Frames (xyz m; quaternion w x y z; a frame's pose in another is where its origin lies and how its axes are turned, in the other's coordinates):
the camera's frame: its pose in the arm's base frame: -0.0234 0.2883 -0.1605 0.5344 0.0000 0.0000 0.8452
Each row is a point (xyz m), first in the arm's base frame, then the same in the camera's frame.
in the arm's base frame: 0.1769 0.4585 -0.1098
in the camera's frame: 0.0679 -0.2539 0.0507
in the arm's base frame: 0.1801 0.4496 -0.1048
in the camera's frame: 0.0585 -0.2530 0.0557
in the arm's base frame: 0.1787 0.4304 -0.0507
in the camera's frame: 0.0417 -0.2435 0.1098
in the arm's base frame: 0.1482 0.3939 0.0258
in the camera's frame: 0.0218 -0.2003 0.1863
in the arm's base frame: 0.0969 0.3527 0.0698
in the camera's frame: 0.0066 -0.1363 0.2303
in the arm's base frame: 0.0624 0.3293 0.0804
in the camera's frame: 0.0002 -0.0951 0.2409
